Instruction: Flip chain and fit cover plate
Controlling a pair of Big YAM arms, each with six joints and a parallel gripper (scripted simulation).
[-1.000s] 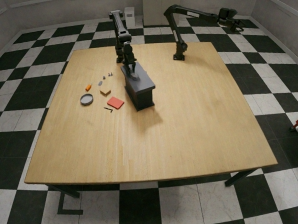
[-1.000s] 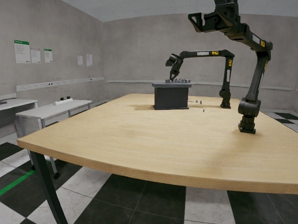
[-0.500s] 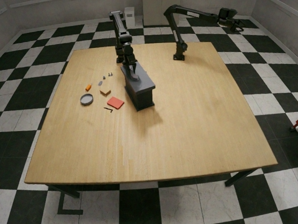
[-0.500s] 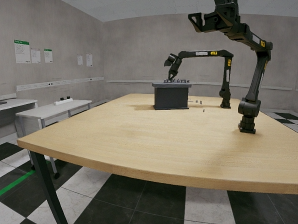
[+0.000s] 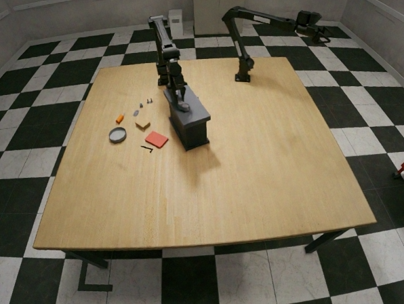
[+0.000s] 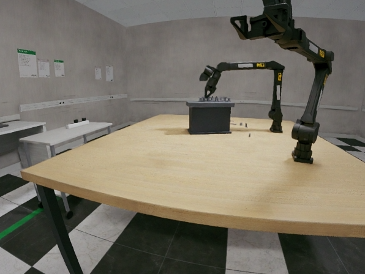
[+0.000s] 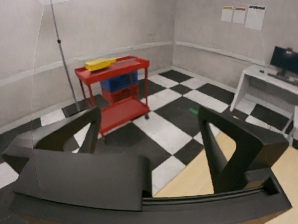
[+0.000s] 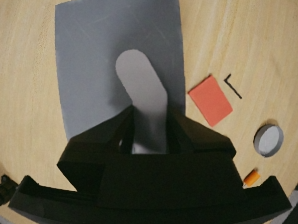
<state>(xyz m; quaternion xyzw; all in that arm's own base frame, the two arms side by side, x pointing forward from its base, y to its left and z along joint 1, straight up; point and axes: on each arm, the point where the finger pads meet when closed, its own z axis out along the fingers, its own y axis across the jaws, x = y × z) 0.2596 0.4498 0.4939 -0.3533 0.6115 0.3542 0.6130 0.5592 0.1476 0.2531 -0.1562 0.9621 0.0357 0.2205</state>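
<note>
The orange-handled screwdriver is 170 mm behind my right hand, 420 mm to the right of it and 240 mm below it. Round my right hand: dark grey block 30 mm behind, 20 mm to the left, 150 mm below; red square pad 40 mm ahead, 160 mm to the right, 250 mm below.
</note>
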